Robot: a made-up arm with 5 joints.
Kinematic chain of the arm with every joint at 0, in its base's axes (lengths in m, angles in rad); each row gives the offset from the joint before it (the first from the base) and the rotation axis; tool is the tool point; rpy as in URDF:
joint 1: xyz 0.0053 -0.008 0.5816 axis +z
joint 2: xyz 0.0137 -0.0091 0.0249 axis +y
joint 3: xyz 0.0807 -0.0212 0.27 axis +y
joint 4: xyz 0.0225 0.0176 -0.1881 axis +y
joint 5: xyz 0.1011 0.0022 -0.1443 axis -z
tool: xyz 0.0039 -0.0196 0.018 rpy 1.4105 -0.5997 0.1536
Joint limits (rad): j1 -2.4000..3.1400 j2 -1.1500..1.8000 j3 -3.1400..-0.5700 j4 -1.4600..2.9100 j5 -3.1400..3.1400
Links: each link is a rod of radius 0.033 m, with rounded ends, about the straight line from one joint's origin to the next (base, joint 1, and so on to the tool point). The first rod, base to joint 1, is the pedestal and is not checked.
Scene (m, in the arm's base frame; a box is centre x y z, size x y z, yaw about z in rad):
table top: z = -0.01
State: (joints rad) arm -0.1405 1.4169 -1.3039 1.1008 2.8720
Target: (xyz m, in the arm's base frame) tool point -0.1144 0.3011 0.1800
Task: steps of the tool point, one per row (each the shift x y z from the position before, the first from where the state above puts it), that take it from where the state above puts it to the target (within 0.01 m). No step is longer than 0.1 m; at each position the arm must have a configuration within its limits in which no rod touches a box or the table.
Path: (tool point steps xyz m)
1: 0.0143 0.0635 -0.0136
2: -0.0059 0.0699 -0.0123
3: -0.0286 0.0696 -0.0111
4: -0.0514 0.0617 -0.0098
5: -0.0720 0.0461 -0.0085
6: -0.0874 0.0238 -0.0072
7: -0.0956 -0.0037 -0.0058

